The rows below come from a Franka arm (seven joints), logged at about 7 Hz.
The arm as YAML. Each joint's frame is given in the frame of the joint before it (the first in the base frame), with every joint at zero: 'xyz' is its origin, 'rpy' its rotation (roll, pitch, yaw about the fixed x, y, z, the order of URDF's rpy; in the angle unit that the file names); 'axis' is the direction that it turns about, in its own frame. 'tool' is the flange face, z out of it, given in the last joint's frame.
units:
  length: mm
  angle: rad
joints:
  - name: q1
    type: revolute
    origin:
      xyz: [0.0, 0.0, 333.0]
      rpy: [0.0, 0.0, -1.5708]
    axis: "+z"
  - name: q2
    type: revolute
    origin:
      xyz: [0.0, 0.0, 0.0]
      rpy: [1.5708, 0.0, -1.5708]
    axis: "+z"
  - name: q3
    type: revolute
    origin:
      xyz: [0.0, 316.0, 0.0]
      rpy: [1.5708, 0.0, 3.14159]
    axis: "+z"
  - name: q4
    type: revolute
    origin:
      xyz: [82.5, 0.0, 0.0]
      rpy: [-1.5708, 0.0, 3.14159]
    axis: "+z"
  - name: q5
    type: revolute
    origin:
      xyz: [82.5, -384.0, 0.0]
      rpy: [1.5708, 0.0, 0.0]
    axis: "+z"
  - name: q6
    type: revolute
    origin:
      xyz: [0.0, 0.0, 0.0]
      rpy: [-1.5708, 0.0, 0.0]
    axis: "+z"
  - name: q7
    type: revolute
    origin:
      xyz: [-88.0, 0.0, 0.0]
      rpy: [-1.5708, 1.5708, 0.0]
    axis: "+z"
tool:
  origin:
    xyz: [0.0, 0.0, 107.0]
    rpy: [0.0, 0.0, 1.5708]
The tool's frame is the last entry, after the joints.
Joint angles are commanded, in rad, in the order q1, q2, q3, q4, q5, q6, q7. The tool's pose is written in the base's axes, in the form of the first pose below.
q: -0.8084, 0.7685, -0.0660, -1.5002, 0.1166, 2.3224, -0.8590
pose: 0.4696 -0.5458 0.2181 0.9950 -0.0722 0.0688 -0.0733 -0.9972 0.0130
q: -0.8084, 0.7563, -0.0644, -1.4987, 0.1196, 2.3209, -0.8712
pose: 0.4715 -0.5463 0.2273 0.9950 -0.0602 0.0801 -0.0619 -0.9979 0.0197
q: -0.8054, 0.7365, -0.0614, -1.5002, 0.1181, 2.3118, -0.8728
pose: 0.4750 -0.5441 0.2400 0.9948 -0.0516 0.0881 -0.0540 -0.9982 0.0246
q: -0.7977, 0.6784, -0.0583, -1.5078, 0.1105, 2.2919, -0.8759
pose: 0.4809 -0.5394 0.2765 0.9936 -0.0310 0.1089 -0.0363 -0.9982 0.0468
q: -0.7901, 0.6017, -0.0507, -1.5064, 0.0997, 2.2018, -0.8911
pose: 0.4850 -0.5277 0.3233 0.9947 0.0074 0.1029 0.0036 -0.9993 0.0368
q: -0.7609, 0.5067, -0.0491, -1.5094, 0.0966, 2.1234, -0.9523
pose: 0.4943 -0.5050 0.3818 0.9879 0.1054 0.1134 0.1003 -0.9937 0.0501
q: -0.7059, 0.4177, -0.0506, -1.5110, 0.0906, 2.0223, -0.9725
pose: 0.5087 -0.4660 0.4332 0.9769 0.1856 0.1056 0.1823 -0.9824 0.0407
